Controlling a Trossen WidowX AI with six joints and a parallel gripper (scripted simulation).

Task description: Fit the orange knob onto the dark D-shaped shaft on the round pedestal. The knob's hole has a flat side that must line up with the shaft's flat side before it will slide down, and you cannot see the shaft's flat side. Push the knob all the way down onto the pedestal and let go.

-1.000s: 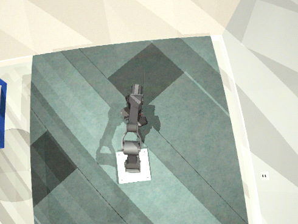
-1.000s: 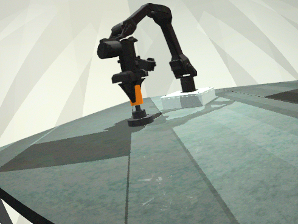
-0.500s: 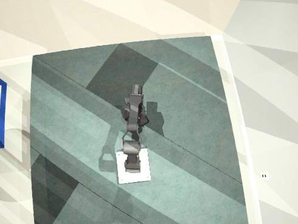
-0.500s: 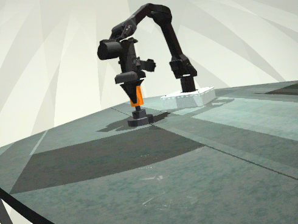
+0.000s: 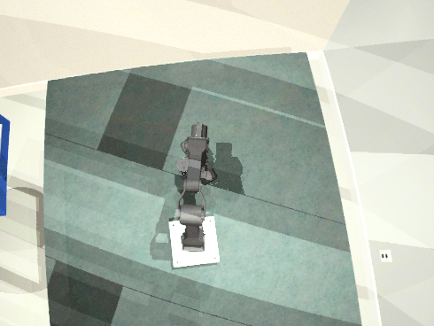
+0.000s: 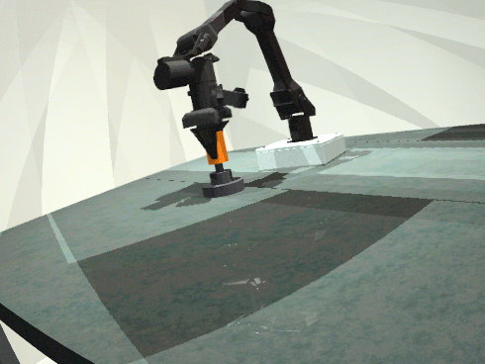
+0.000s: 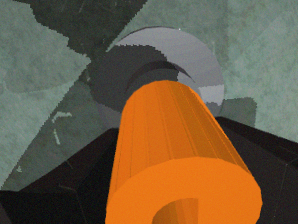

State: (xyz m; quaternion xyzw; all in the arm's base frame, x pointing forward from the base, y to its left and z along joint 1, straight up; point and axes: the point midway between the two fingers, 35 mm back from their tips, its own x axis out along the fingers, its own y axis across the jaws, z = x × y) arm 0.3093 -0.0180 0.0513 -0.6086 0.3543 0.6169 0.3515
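The orange knob is 20 mm above my gripper tip. The rest, counted from my gripper tip: dark pedestal: 40 mm below.
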